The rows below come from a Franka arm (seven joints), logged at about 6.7 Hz.
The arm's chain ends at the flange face. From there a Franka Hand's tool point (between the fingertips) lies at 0.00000 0.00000 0.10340 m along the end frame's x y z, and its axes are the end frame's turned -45 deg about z.
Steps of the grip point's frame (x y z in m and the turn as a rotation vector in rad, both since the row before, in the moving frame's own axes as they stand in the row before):
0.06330 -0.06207 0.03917 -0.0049 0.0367 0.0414
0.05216 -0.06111 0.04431 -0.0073 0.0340 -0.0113
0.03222 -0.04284 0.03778 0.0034 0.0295 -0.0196
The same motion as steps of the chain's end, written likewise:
-0.00222 -0.08639 0.03924 0.0225 0.0294 0.0414
-0.00934 -0.07813 0.04437 0.0189 0.0292 -0.0113
-0.00939 -0.05065 0.03783 0.0233 0.0185 -0.0196

